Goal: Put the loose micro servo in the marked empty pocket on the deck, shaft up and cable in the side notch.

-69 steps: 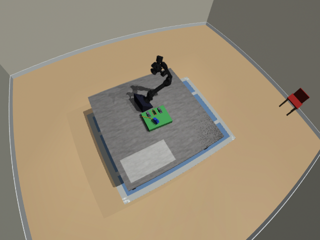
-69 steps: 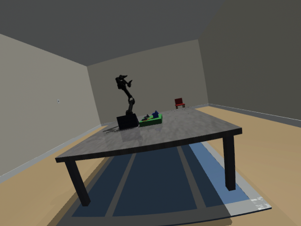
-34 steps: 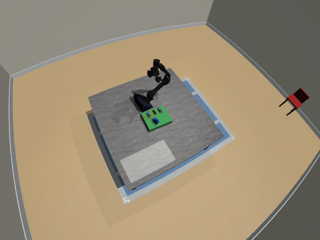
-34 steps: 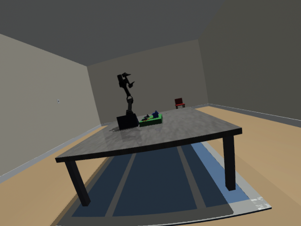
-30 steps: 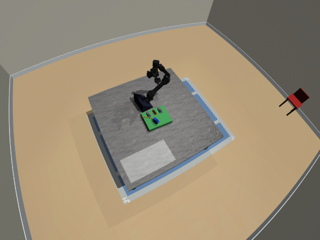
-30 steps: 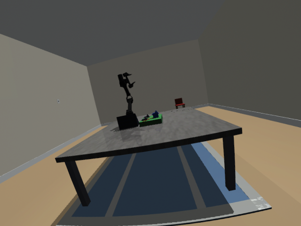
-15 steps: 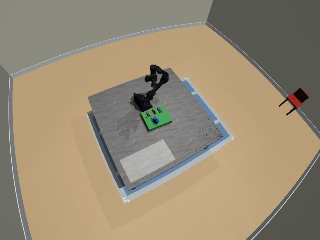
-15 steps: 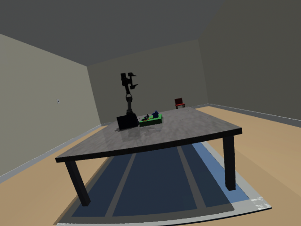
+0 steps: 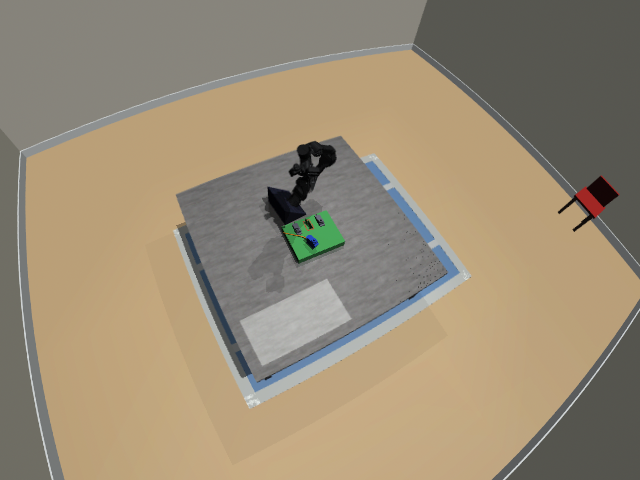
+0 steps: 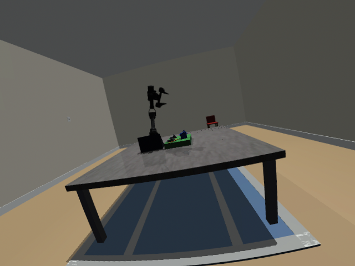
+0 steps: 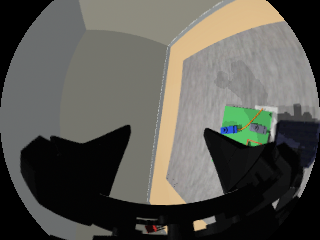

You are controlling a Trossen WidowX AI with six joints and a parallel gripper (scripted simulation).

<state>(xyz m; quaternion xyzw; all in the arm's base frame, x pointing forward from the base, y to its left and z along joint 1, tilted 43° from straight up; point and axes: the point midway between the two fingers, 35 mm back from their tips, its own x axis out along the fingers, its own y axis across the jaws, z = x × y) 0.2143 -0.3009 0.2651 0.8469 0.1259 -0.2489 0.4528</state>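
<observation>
My gripper tip is now 42 cm above the green deck, 6 cm short of it and 5 cm to the right of it.
</observation>
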